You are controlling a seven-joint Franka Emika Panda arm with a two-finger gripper.
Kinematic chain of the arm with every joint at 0, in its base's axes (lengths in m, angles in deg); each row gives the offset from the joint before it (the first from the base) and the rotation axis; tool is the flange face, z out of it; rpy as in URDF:
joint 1: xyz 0 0 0.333 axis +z
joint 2: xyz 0 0 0 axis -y
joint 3: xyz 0 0 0.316 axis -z
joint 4: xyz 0.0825 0 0 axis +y
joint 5: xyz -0.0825 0 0.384 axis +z
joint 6: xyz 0 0 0 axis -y
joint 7: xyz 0.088 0 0 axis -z
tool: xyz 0 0 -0.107 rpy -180 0 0
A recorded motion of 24 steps. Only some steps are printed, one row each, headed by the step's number.
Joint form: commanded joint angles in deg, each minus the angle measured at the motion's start. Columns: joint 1, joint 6, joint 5, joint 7, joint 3, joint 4, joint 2.
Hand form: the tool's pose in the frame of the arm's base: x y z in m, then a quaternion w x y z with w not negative. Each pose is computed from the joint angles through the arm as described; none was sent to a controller.
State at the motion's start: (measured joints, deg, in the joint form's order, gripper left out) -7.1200 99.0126 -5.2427 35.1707 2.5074 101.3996 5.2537
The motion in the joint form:
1: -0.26 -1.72 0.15 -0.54 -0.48 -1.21 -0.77
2: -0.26 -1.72 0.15 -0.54 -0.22 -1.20 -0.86
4: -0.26 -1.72 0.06 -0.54 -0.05 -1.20 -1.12
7: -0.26 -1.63 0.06 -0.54 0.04 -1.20 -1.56
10: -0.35 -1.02 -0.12 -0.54 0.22 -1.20 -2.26
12: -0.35 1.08 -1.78 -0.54 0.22 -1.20 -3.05
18: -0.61 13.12 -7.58 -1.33 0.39 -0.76 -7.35
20: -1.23 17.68 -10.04 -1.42 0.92 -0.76 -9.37
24: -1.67 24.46 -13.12 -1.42 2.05 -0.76 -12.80
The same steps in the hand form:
1: 0.5301 -0.0970 0.5942 0.03871 0.92801 -0.36984 0.02282
2: 0.5300 -0.0996 0.5933 0.03881 0.92720 -0.37191 0.02184
4: 0.5309 -0.1015 0.5908 0.04006 0.92671 -0.37310 0.01973
7: 0.5328 -0.1026 0.5868 0.04081 0.92652 -0.37365 0.01674
10: 0.5364 -0.1060 0.5811 0.04266 0.92584 -0.37515 0.01623
12: 0.5432 -0.1093 0.5771 0.05436 0.92629 -0.37164 0.03044
18: 0.5786 -0.1230 0.5520 0.08888 0.92937 -0.34367 0.10135
20: 0.5905 -0.1372 0.5398 0.10452 0.92703 -0.33766 0.12524
24: 0.6082 -0.1551 0.5163 0.12311 0.92436 -0.32595 0.15545

